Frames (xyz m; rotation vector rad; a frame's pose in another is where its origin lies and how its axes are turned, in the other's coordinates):
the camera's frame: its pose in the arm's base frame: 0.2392 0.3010 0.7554 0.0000 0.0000 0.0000
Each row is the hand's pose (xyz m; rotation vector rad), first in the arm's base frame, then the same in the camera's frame.
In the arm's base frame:
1: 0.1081 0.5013 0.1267 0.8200 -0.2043 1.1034
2: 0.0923 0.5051 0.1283 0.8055 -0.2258 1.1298
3: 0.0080 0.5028 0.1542 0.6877 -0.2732 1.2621
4: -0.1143 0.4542 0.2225 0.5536 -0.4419 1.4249
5: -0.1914 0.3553 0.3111 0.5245 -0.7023 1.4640
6: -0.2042 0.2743 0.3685 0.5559 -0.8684 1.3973
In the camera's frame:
1: -0.1311 0.2003 -0.6287 0.8200 -0.2043 1.1034
2: -0.1469 0.2041 -0.6271 0.8055 -0.2258 1.1298
3: -0.2312 0.2018 -0.6012 0.6877 -0.2732 1.2621
4: -0.3535 0.1532 -0.5329 0.5536 -0.4419 1.4249
5: -0.4306 0.0543 -0.4443 0.5245 -0.7023 1.4640
6: -0.4434 -0.0267 -0.3869 0.5559 -0.8684 1.3973

